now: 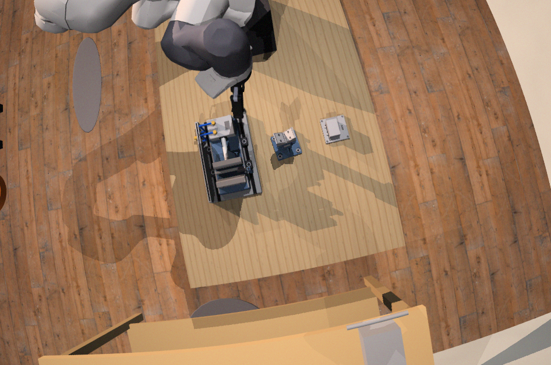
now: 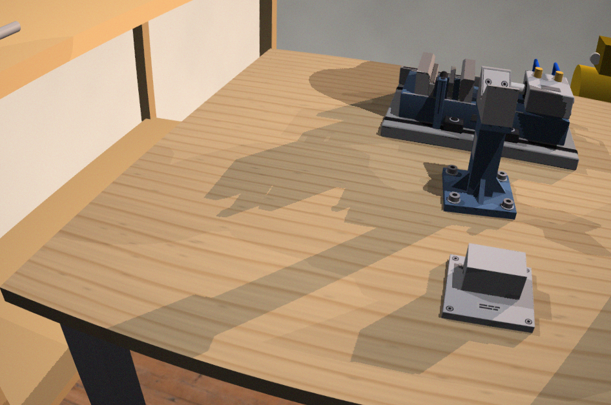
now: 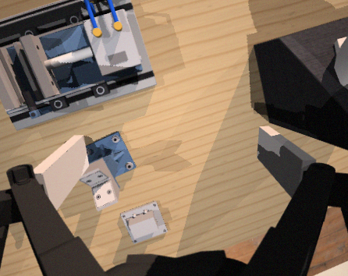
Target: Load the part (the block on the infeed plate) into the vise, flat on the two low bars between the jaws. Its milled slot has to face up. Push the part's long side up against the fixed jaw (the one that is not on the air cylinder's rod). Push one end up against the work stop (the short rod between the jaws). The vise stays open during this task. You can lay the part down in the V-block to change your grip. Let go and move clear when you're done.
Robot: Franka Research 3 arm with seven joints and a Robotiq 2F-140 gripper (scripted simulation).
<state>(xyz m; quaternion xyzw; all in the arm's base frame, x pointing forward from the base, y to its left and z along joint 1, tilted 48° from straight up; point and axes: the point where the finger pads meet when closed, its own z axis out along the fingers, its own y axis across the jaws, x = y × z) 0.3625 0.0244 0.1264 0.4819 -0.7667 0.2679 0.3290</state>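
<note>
Right now the part is 13 cm ahead of my hand, 25 cm to the left of it and 32 cm below it. Round my hand: v-block post (13 cm ahead, 7 cm to the left, 28 cm below); then cylinder rod (9 cm ahead, 13 cm to the right, 26 cm below); then air cylinder (2 cm ahead, 13 cm to the right, 26 cm below).
</note>
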